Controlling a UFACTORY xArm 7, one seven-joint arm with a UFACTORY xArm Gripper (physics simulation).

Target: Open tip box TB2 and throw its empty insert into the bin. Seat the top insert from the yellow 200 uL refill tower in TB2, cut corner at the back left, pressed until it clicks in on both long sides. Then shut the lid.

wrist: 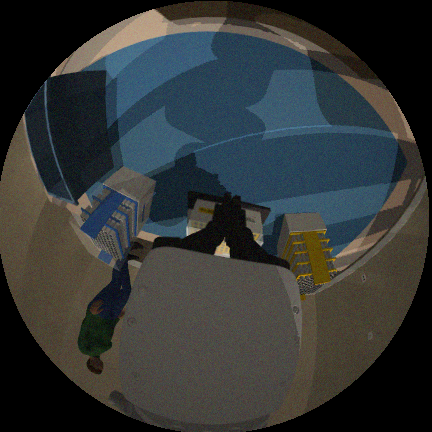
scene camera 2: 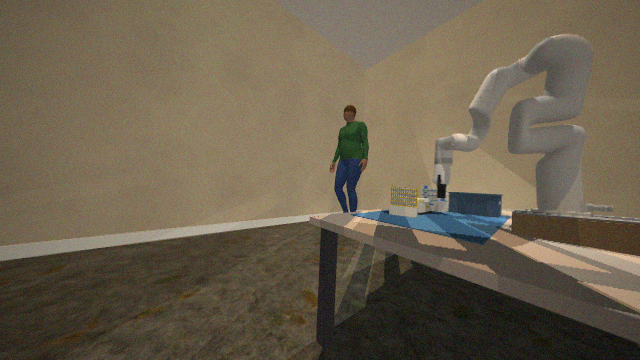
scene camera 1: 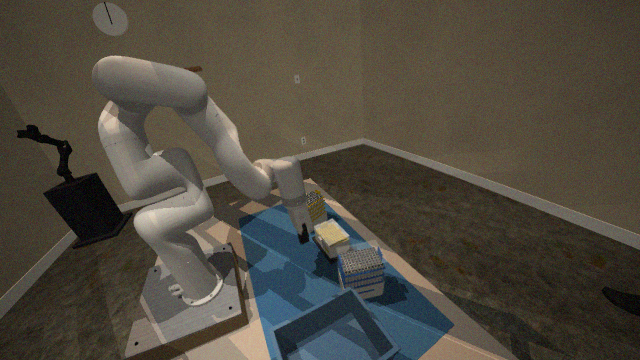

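Note:
Tip box TB2 (scene camera 1: 331,239) (scene camera 2: 422,204) (wrist: 199,218) is a whitish box with a yellow insert showing at its top; its clear lid looks shut. It stands in a dark holder. My gripper (scene camera 1: 303,241) (wrist: 228,204) is shut and empty, with its black fingers beside the box's robot-facing side, apart from it as far as I can tell. The fingers cover part of the box in the wrist view. The yellow refill tower (scene camera 1: 317,210) (scene camera 2: 403,198) (wrist: 317,257) stands upright beyond the box. The bin (scene camera 1: 372,320) (scene camera 2: 475,204) (wrist: 80,125) is an open blue-grey tray near scene camera 1.
A blue-edged refill tower (scene camera 1: 362,275) (scene camera 2: 425,191) (wrist: 114,212) stands between TB2 and the bin. These things stand on a blue mat (scene camera 1: 260,270) (wrist: 300,105) on the table. A person (scene camera 2: 352,142) (wrist: 96,330) in a green top stands beyond the table.

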